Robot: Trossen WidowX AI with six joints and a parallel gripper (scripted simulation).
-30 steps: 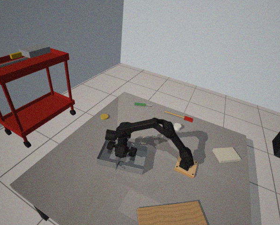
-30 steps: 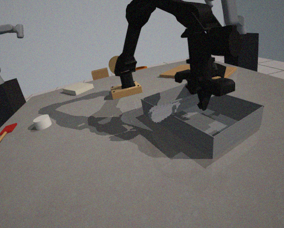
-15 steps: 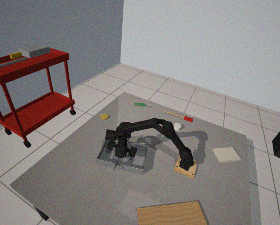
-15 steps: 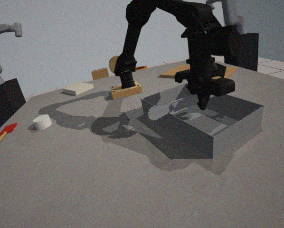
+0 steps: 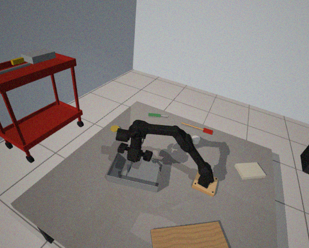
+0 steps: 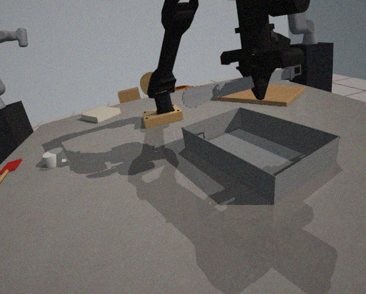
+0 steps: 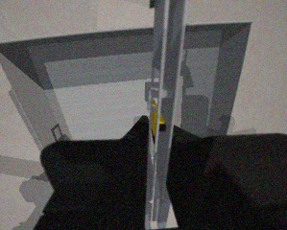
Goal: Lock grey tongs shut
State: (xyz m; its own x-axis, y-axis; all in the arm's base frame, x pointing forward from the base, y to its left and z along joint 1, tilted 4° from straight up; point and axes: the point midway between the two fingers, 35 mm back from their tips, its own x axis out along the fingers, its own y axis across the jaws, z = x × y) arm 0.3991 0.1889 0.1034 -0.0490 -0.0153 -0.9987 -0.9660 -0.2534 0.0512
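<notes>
Now: the yellow piece 4 cm above my gripper tip, 2 cm to the left of it and 1 cm behind it. The rest, counted from my gripper tip: wooden board (48 cm behind, 20 cm to the left, 12 cm below); roasting tin (10 cm below, 2 cm to the right, 1 cm behind); yellow disc (38 cm ahead, 28 cm to the right, 12 cm below).
</notes>
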